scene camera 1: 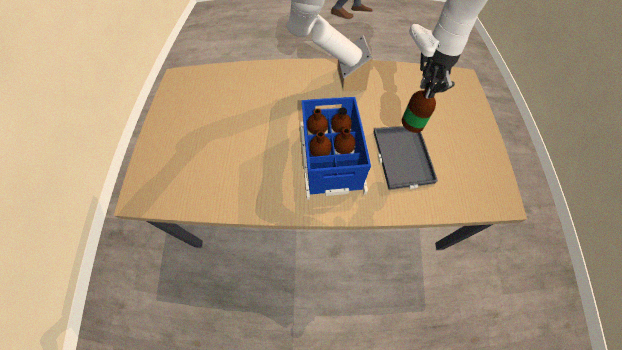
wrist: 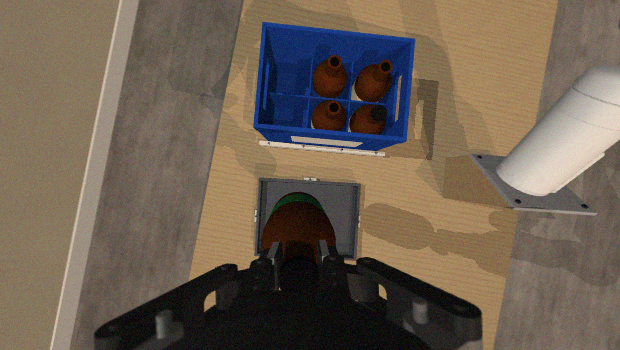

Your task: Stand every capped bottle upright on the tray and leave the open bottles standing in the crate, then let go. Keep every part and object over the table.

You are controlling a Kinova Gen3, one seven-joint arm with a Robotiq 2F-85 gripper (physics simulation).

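Places are measured from the arm's base along level axes (x up, y left, z back), in millimetres.
Where they show: gripper, fingertip midpoint: point(scene camera 1: 425, 92) point(wrist: 300, 252); arm's base, origin of the base link: point(scene camera 1: 353, 57) point(wrist: 521, 178).
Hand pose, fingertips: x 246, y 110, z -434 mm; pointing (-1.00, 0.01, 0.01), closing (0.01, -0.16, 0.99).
Observation:
Each offset is from my fingertips to the top centre of the thing. Level surfaces: height alone.
My gripper point(scene camera 1: 431, 92) point(wrist: 300, 252) is shut on the neck of a brown bottle with a green band {dz -2, dx +27, dy +4 mm} point(scene camera 1: 419, 112) point(wrist: 298, 222). A dark round top shows between the fingers in the wrist view. The bottle hangs in the air near the back end of the grey tray point(scene camera 1: 404, 160) point(wrist: 346, 215); the tray holds no bottle. The blue crate {dz +31, dx -207, dy -232 mm} point(scene camera 1: 322, 182) point(wrist: 285, 50) holds one bottle with a black cap {dz +120, dx -219, dy -193 mm} point(scene camera 1: 341, 122) point(wrist: 364, 124) and three open bottles: one {dz +121, dx -219, dy -279 mm} point(scene camera 1: 317, 124) point(wrist: 372, 86), another {dz +26, dx -219, dy -275 mm} point(scene camera 1: 320, 146) point(wrist: 329, 81), and a third {dz +35, dx -219, dy -191 mm} point(scene camera 1: 345, 143) point(wrist: 328, 119). All stand upright.
The crate stands left of the tray on the wooden table {dx -382 mm} point(scene camera 1: 215, 165) point(wrist: 470, 100), with a narrow gap between them. Its two front compartments are empty. White strips lie along the crate's foot. The arm's base plate point(scene camera 1: 367, 50) point(wrist: 550, 200) stands behind, at the table's back edge.

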